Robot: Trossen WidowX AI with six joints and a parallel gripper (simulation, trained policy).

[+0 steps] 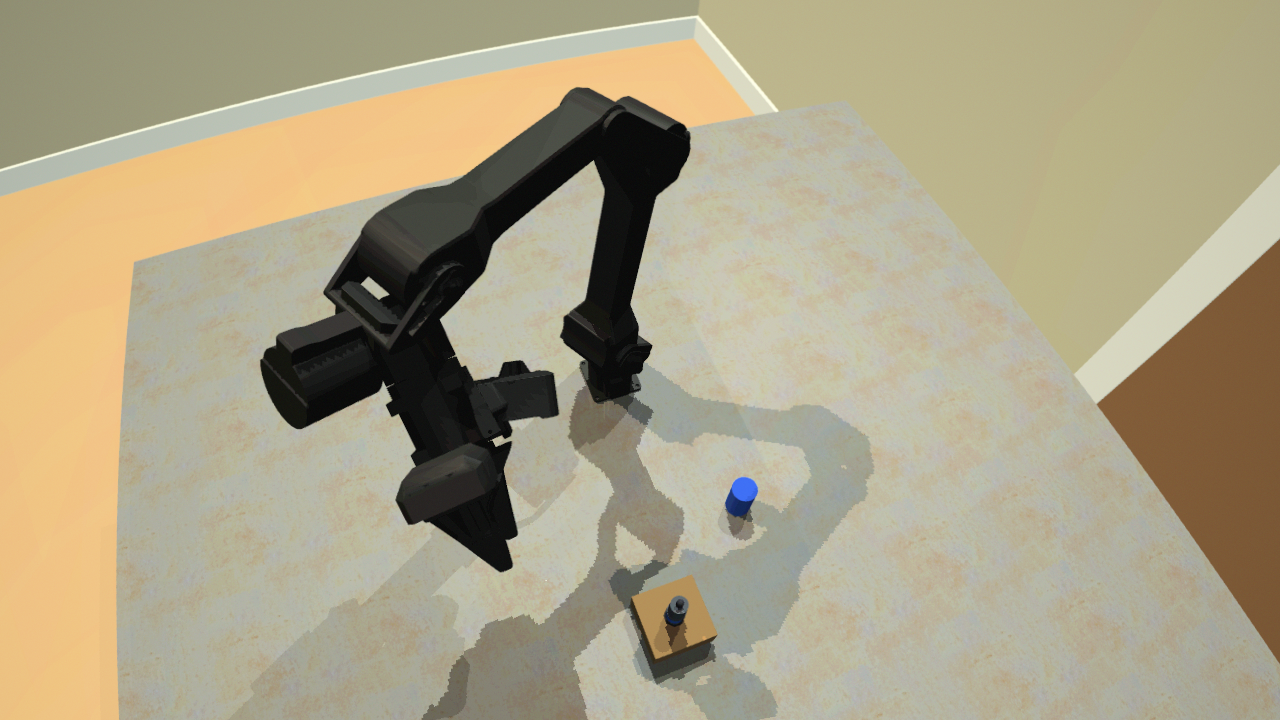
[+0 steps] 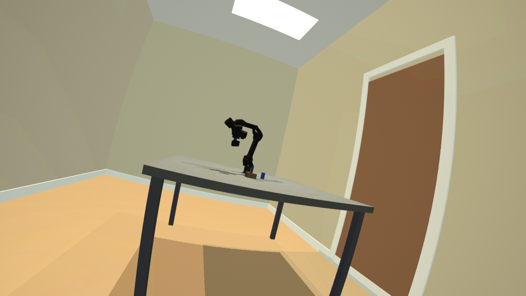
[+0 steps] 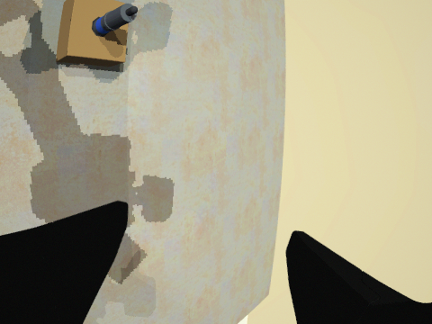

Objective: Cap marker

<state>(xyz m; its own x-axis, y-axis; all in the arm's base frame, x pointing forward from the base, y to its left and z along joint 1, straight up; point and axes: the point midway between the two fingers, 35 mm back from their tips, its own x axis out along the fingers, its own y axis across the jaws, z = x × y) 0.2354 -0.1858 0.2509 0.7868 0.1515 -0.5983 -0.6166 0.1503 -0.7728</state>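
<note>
Right now the blue cap is 40 mm behind my gripper tip, 260 mm to the left of it and 210 mm below it. From my gripper tip the other things lie so: holder block (60 mm ahead, 140 mm to the left, 210 mm below).
</note>
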